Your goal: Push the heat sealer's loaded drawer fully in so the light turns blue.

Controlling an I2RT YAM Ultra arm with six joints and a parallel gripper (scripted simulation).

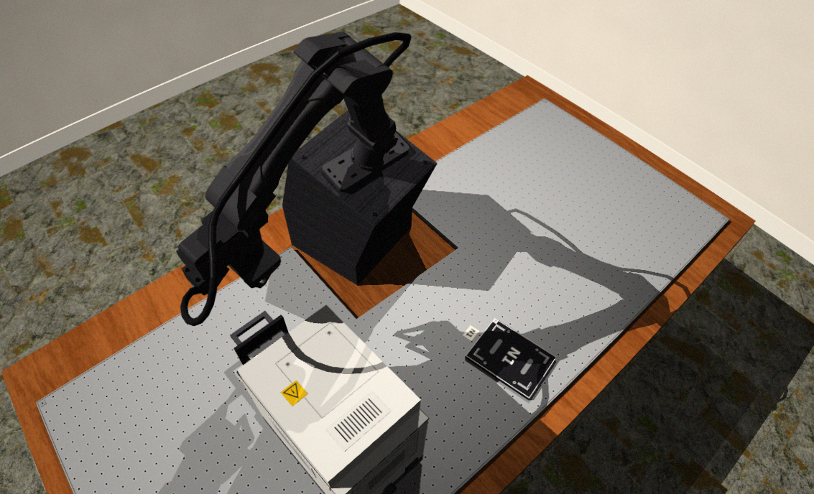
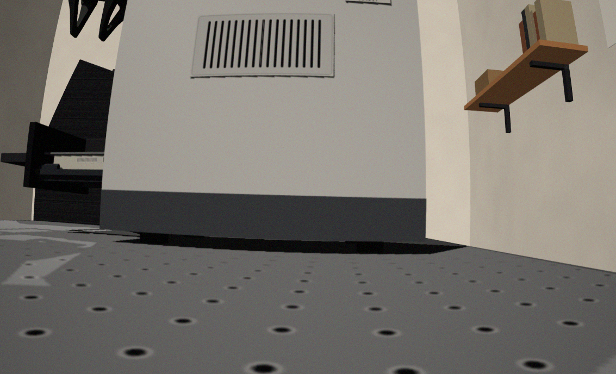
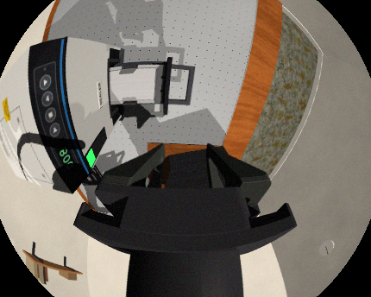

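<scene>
Now: the sealer drawer 8 cm ahead of my hand, 4 cm to the right of it and 20 cm below it.
</scene>
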